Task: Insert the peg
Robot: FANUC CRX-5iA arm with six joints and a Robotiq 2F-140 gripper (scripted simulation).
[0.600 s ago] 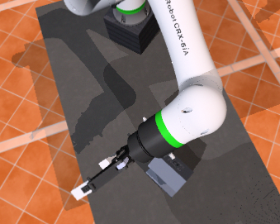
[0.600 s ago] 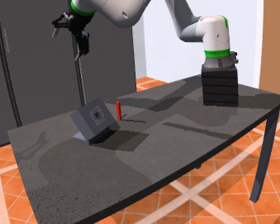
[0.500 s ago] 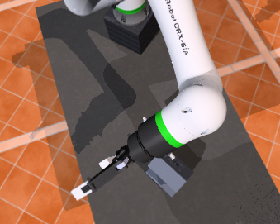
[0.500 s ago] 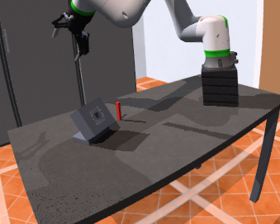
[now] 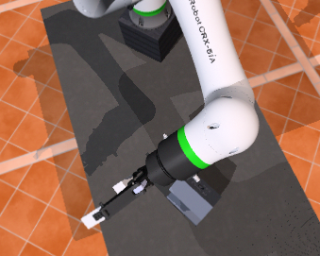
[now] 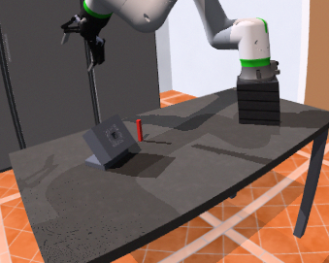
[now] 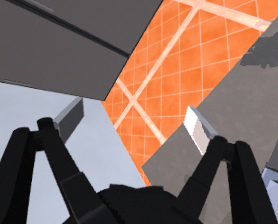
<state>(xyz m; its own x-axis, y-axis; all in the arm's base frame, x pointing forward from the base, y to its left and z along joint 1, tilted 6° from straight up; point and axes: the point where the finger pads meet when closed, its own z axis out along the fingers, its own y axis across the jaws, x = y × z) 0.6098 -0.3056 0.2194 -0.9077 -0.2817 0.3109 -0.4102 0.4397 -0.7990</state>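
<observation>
Now: the red peg 290 mm below my hand, 180 mm to the left of it and 130 mm behind it.
</observation>
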